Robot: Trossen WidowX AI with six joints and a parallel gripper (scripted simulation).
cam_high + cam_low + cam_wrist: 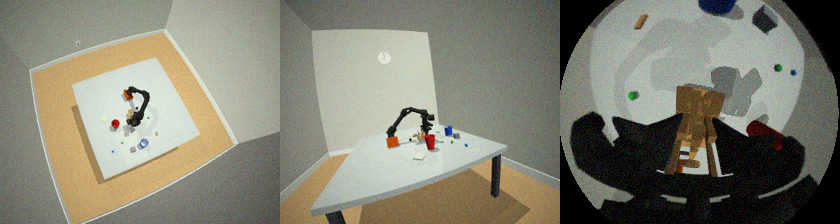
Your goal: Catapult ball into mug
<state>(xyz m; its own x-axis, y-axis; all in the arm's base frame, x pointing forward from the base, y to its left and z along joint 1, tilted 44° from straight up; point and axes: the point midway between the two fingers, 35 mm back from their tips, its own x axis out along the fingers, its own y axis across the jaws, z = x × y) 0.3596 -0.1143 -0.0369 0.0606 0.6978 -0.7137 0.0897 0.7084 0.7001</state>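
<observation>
The dark ball is 150 mm behind my gripper tip, 130 mm to the left of it and 50 mm below it. The rest, counted from my gripper tip: wooden catapult (60 mm behind, 30 mm to the left, 20 mm above); blue mug (280 mm ahead, 30 mm to the right, 30 mm below); red cup (210 mm to the right, 70 mm behind, 30 mm below).
</observation>
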